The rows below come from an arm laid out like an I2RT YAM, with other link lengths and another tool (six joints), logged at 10 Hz.
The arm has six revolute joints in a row. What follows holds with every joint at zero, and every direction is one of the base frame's. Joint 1 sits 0.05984 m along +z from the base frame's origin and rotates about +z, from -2.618 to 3.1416 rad. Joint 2 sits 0.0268 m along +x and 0.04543 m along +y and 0.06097 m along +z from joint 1 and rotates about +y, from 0 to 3.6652 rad. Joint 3 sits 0.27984 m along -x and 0.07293 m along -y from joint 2 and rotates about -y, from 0 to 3.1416 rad. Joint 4 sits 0.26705 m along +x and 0.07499 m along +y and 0.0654 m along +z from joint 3 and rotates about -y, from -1.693 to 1.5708 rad. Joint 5 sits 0.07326 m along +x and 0.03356 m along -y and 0.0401 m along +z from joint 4 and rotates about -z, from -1.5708 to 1.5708 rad. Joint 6 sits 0.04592 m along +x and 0.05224 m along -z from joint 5 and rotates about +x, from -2.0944 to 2.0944 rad. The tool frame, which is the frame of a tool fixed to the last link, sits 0.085 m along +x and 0.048 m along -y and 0.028 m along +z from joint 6; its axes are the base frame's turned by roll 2.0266, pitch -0.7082 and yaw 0.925 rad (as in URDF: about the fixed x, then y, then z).
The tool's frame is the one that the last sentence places.
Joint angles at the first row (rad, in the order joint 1, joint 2, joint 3, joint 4, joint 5, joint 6):
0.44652 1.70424 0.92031 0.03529 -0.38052 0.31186
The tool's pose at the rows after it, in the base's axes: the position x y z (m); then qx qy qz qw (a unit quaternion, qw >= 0):
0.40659 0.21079 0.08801 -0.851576 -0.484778 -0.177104 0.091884
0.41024 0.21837 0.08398 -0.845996 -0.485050 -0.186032 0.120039
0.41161 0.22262 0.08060 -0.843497 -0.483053 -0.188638 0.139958
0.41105 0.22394 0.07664 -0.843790 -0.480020 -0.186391 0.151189
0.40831 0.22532 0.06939 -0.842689 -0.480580 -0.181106 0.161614
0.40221 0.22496 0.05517 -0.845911 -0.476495 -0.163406 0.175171
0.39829 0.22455 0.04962 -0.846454 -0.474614 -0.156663 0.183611
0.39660 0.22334 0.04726 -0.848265 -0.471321 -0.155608 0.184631
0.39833 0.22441 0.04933 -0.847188 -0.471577 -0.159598 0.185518
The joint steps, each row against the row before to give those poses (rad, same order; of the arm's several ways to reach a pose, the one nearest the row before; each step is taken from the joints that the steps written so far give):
-0.01222 0.05494 0.00001 0.01868 -0.05761 0.01792
-0.00382 0.02784 0.00153 0.05530 -0.05227 0.03127
-0.00267 0.01755 -0.00002 0.03321 -0.03357 0.02709
-0.00150 0.01032 -0.00379 0.01678 -0.01600 0.01871
-0.00039 0.01370 -0.01032 0.01793 -0.01870 0.01029
-0.00037 0.02251 -0.01450 0.00916 -0.01754 0.02023
-0.00115 0.00534 -0.01220 0.00877 -0.01298 0.01144
-0.00002 0.00001 -0.01030 0.01106 0.00266 0.00800
0.00001 -0.00001 0.00380 0.00534 -0.00190 0.00191

